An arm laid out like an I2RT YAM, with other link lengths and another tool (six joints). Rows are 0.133 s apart.
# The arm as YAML. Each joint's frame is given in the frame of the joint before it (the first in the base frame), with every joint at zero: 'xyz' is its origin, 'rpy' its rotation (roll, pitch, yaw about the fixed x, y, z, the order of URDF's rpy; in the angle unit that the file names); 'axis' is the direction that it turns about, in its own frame. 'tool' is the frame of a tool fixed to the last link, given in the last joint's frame.
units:
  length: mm
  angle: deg
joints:
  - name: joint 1
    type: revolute
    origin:
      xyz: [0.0, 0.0, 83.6]
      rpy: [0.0, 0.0, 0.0]
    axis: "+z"
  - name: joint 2
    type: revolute
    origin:
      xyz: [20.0, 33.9, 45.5]
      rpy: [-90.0, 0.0, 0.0]
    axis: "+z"
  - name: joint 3
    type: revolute
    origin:
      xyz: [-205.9, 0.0, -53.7]
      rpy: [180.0, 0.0, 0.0]
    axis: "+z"
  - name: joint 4
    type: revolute
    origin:
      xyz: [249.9, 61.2, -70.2]
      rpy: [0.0, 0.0, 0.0]
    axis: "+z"
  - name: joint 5
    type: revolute
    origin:
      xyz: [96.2, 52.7, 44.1]
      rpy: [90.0, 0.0, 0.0]
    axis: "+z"
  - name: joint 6
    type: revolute
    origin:
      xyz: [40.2, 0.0, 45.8]
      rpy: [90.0, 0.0, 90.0]
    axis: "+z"
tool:
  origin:
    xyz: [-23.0, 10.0, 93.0]
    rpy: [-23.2, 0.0, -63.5]
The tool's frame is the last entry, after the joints.
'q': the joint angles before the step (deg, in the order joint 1, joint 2, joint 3, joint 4, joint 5, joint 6). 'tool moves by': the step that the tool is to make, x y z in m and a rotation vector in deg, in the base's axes. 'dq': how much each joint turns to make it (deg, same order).
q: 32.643, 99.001, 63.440, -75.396, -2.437, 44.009
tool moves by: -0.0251, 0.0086, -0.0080, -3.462, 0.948, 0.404
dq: 5.950, -0.009, -2.474, -0.071, -0.002, 5.993
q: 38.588, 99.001, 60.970, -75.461, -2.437, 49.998
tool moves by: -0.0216, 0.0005, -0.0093, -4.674, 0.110, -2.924
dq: 4.553, 0.009, -2.894, 0.106, -0.003, 8.245
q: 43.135, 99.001, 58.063, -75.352, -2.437, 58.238
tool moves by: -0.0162, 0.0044, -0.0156, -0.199, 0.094, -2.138
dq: 3.104, -0.020, -4.020, 4.088, -2.252, 4.743
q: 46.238, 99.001, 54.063, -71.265, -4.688, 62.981
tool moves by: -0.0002, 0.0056, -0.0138, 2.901, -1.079, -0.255
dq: 0.282, 0.000, -2.851, 5.693, -1.333, -0.024
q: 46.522, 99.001, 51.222, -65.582, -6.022, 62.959
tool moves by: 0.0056, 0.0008, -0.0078, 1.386, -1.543, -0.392
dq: -0.831, 0.012, -1.444, 3.489, 0.307, -0.350
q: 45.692, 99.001, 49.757, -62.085, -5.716, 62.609
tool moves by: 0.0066, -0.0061, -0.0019, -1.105, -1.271, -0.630
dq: -1.375, 0.015, -0.225, 0.350, 1.836, -0.085
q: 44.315, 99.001, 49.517, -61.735, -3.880, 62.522
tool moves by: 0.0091, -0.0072, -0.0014, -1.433, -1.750, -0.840
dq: -1.701, 0.014, -0.009, 0.308, 2.403, 0.004
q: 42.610, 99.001, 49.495, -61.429, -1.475, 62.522
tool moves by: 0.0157, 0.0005, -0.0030, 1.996, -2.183, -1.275
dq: -2.623, -0.002, -0.054, 2.981, 0.394, -1.291
